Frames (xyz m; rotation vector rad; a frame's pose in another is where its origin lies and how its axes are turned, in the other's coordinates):
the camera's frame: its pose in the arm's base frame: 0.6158 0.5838 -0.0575 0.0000 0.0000 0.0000
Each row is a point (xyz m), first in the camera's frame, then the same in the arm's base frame.
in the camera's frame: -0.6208 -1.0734 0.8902
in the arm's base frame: -0.0050 -0.4896 0.8327
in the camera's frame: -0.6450 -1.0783 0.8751
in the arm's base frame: -0.0292 -0.4945 0.8176
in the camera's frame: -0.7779 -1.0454 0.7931
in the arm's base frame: -0.1621 -0.4616 0.7356
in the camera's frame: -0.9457 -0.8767 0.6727
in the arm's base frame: -0.3299 -0.2929 0.6152
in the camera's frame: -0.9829 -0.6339 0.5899
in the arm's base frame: -0.3671 -0.0501 0.5324
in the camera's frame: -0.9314 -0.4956 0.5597
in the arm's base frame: -0.3156 0.0882 0.5022
